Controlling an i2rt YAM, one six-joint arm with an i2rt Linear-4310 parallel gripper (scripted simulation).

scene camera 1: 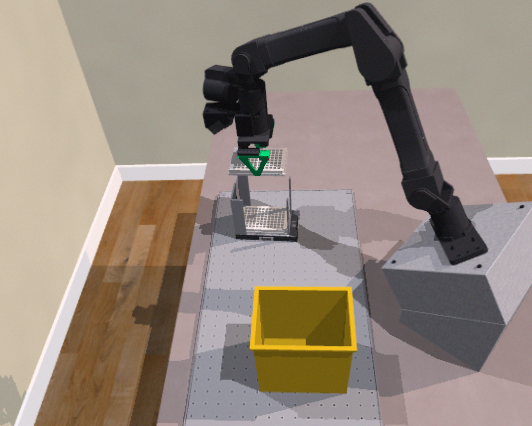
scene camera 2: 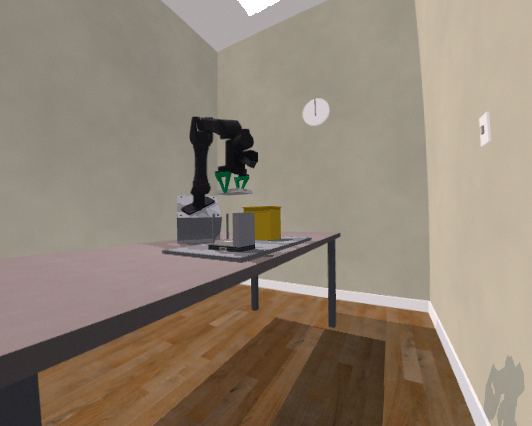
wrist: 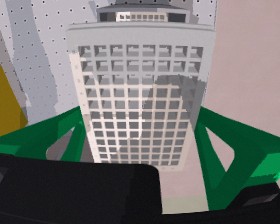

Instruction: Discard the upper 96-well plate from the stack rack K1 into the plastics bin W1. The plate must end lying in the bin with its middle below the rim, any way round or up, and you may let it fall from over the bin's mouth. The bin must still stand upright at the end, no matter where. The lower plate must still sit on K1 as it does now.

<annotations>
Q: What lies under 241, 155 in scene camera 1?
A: My gripper.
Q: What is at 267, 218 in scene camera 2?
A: A yellow plastics bin W1.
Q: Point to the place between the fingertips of my gripper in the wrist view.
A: At 140, 111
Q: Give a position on a yellow plastics bin W1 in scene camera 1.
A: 321, 319
</annotations>
